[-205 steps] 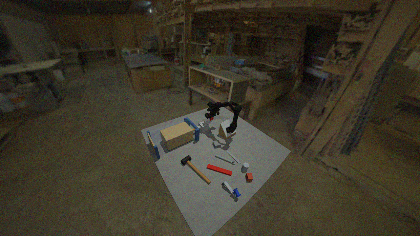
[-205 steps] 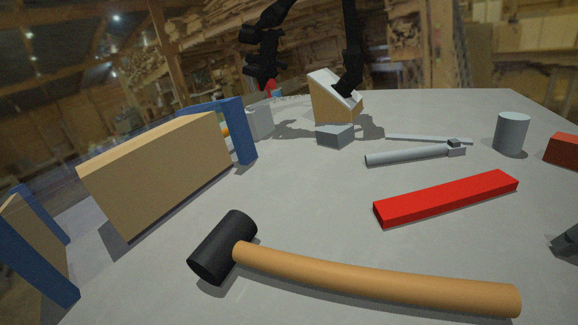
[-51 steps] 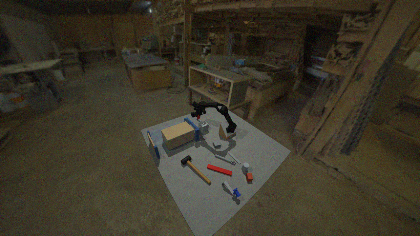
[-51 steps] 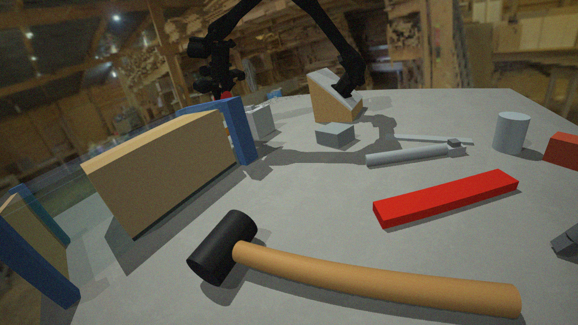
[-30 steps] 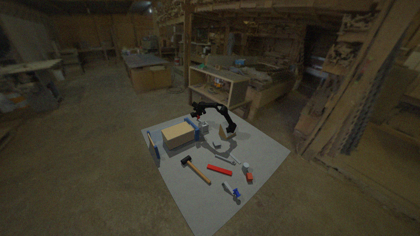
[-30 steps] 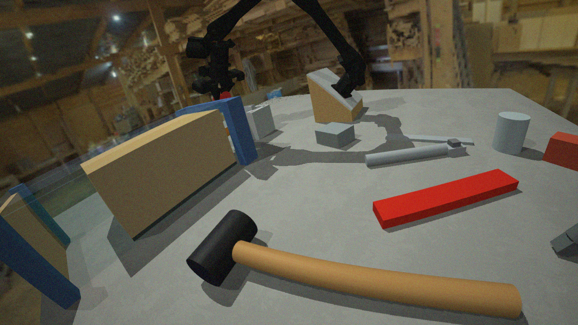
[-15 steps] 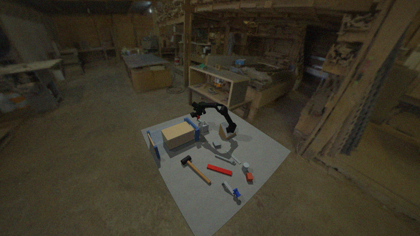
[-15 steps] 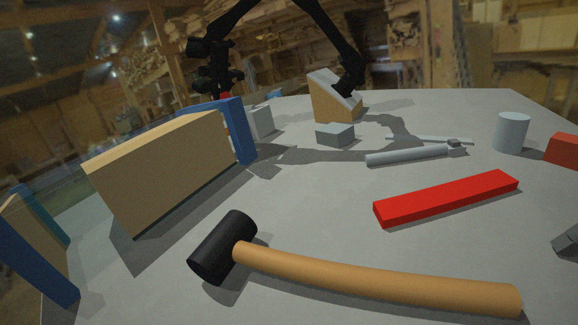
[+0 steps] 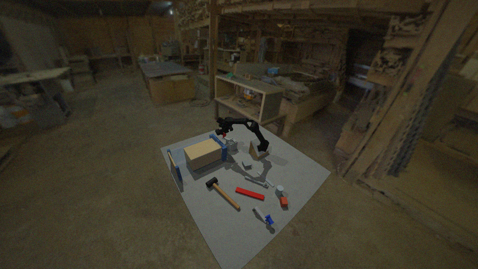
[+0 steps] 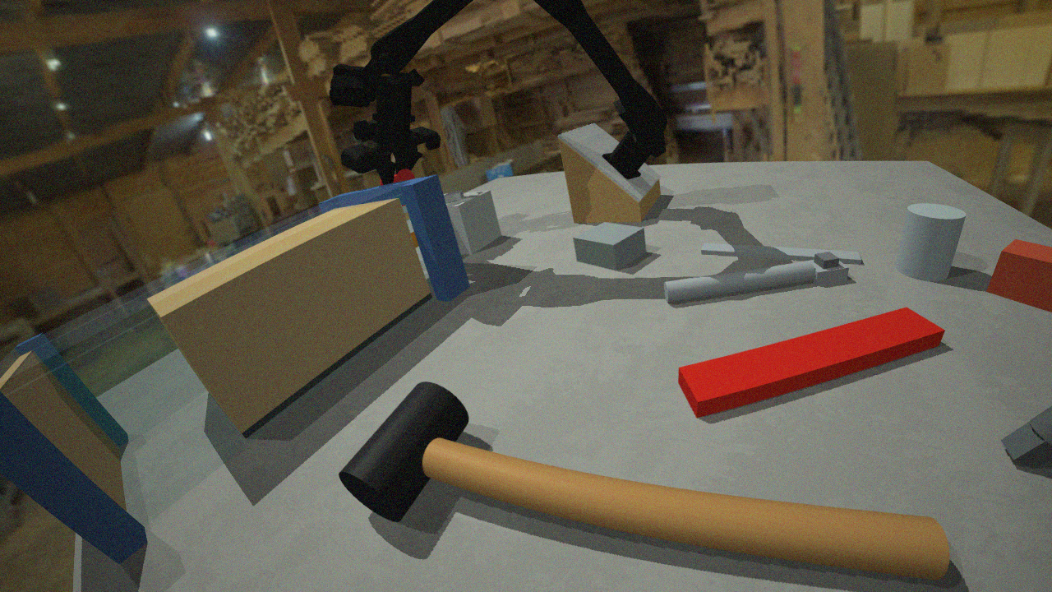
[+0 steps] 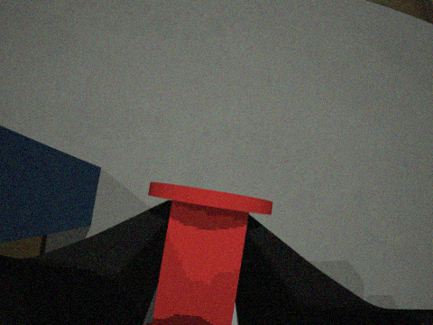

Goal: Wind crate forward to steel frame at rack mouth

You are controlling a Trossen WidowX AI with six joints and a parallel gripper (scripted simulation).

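The winch handle with red knob is 2 cm behind my gripper tip, 5 cm to the left of it and 3 cm below it. Round my gripper tip: grey block 5 cm behind, 40 cm to the left, 12 cm below; winch 7 cm behind, 9 cm to the left, 10 cm below; flat grey strip 10 cm behind, 62 cm to the left, 13 cm below.
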